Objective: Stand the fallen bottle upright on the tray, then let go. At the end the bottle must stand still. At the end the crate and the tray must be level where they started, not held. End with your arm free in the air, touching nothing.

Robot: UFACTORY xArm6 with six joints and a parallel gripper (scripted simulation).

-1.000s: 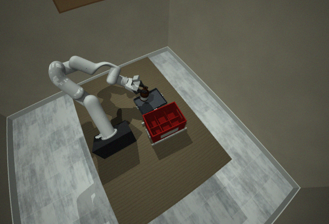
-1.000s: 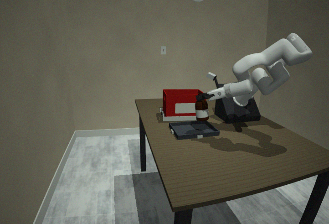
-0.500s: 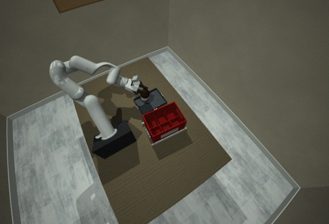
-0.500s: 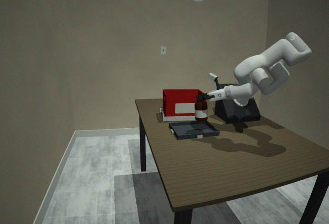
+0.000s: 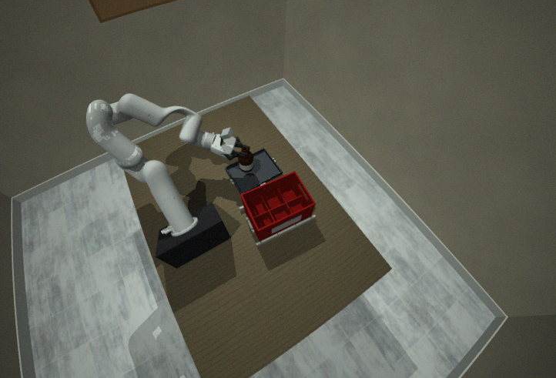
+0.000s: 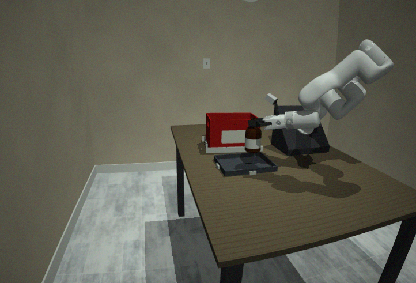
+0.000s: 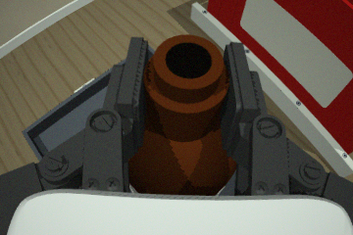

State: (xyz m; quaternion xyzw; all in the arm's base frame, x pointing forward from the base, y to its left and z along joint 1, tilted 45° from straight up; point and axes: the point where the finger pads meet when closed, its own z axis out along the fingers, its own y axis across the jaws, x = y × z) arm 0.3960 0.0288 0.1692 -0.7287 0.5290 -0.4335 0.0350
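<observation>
Right now my hand is 6 cm above the brown bottle. Round my hand: dark grey tray: 19 cm below, 3 cm ahead, 1 cm to the right; red crate: 28 cm to the right, 12 cm below, 1 cm behind.
</observation>
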